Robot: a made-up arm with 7 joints. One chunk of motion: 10 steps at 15 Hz.
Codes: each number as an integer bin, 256 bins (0 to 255) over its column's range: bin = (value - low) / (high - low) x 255, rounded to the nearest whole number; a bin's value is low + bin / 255 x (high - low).
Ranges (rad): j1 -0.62..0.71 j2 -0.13..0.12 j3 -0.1..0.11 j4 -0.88..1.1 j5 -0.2..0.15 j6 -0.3..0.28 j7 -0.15..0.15
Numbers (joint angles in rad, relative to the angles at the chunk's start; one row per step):
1: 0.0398 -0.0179 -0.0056 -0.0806 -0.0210 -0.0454 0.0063
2: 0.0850 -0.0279 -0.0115 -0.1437 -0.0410 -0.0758 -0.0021
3: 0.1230 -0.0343 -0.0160 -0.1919 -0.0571 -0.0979 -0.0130
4: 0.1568 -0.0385 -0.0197 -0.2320 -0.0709 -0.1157 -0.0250
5: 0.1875 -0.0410 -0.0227 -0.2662 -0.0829 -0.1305 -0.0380
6: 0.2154 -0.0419 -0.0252 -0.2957 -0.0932 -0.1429 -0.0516
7: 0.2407 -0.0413 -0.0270 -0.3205 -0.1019 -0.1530 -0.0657
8: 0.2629 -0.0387 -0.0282 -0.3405 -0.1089 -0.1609 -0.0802
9: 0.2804 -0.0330 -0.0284 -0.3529 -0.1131 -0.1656 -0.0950
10: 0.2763 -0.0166 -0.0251 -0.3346 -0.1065 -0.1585 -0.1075
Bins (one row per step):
1: 127 114 115 103 130 112 133
2: 135 104 107 95 116 99 126
3: 142 98 102 89 104 89 116
4: 149 93 98 83 94 81 106
5: 155 91 94 79 85 75 95
6: 160 90 91 75 78 69 84
7: 165 90 89 72 71 65 72
8: 169 93 87 69 66 61 59
9: 173 99 87 68 63 59 47
10: 172 116 91 70 68 62 36

